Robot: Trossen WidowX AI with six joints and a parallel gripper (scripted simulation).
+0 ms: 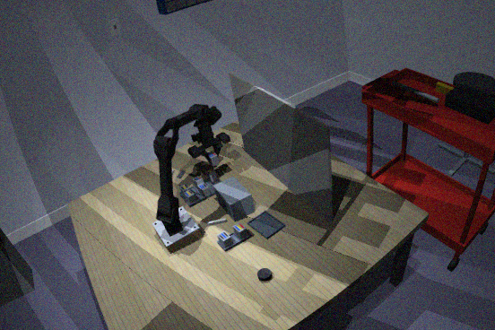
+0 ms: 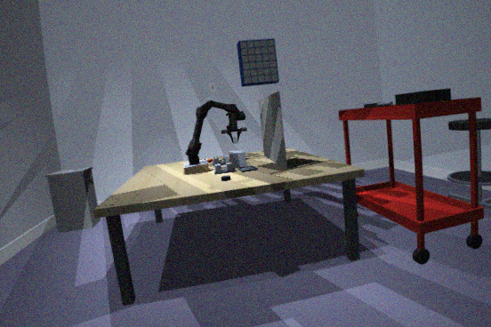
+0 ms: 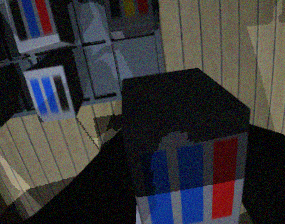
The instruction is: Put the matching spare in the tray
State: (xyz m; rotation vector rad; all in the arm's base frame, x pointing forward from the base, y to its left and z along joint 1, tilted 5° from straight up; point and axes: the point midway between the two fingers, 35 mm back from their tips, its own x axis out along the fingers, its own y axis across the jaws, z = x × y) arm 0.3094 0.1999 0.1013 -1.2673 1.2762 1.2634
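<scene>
Right now my gripper tip is 36 cm to the left of the dark-rimmed tray, 15 cm above it and 4 cm short of it. Also, from my gripper tip: tall grey panel: 24 cm ahead, 17 cm to the right, 7 cm above; dark spare block: 2 cm above; grey mounted unit: 17 cm to the right, 10 cm below, 1 cm behind.
</scene>
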